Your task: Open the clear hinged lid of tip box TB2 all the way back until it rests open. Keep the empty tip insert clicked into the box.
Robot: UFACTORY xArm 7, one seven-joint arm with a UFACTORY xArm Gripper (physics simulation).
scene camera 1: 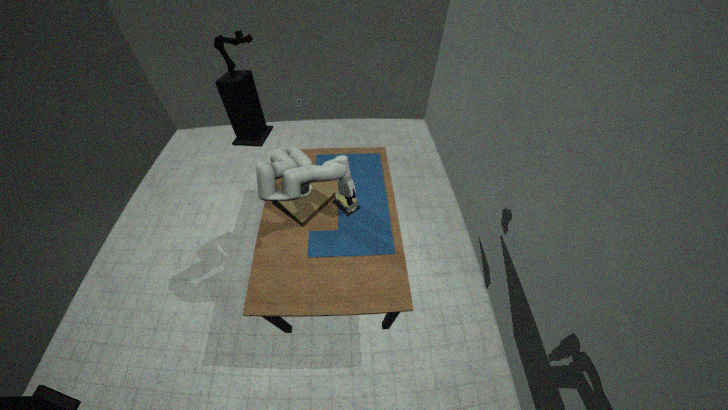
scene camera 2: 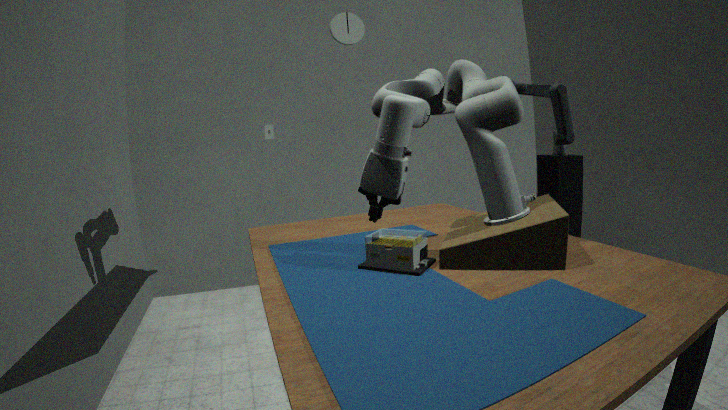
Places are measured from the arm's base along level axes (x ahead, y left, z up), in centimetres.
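Pixels of known places: gripper, fingertip midpoint: [scene camera 1: 350,204] [scene camera 2: 373,219]; arm's base, origin of the base link: [scene camera 1: 301,189] [scene camera 2: 507,217].
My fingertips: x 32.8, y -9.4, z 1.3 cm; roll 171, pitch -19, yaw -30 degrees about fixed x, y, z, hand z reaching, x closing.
For each thing: its top centre in the pictures, then the offset to it from my fingertips. "*": a spot on its surface instead. Level surfaces: height alone.
- Tip box TB2, middle of its top: [scene camera 2: 396,233] [scene camera 1: 346,197] dz -2.3, dx -3.7, dy +7.0 cm
- black base plate, surface spot: [scene camera 2: 374,268] * dz -9.5, dx +2.3, dy +8.7 cm
- yellow tip insert, middle of its top: [scene camera 2: 396,234] [scene camera 1: 346,197] dz -2.6, dx -3.7, dy +7.1 cm
- blue mat, its level: dz -10.1 cm
- wooden table, its level: dz -10.4 cm
Tip box TB2 [scene camera 1: 352,209] [scene camera 2: 389,257] is a small pale box on a black base plate [scene camera 2: 374,268] at the edge of the blue mat. Its clear lid [scene camera 2: 389,232] looks closed over the top in scene camera 2. The yellow tip insert [scene camera 2: 399,241] shows through the lid and sits level in the box. My gripper [scene camera 1: 350,202] [scene camera 2: 374,219] is shut and empty. Its black fingertips point down, a little above the left part of the lid in scene camera 2, apart from it. In scene camera 1 the gripper partly hides the box.
The blue mat [scene camera 1: 364,243] [scene camera 2: 356,325] lies on the wooden table [scene camera 1: 326,285] [scene camera 2: 611,264]. My arm stands on a wedge-shaped wooden base [scene camera 1: 304,216] [scene camera 2: 504,249] close beside the box. A second, dark arm on a black pedestal [scene camera 1: 243,104] [scene camera 2: 570,188] stands beyond the table.
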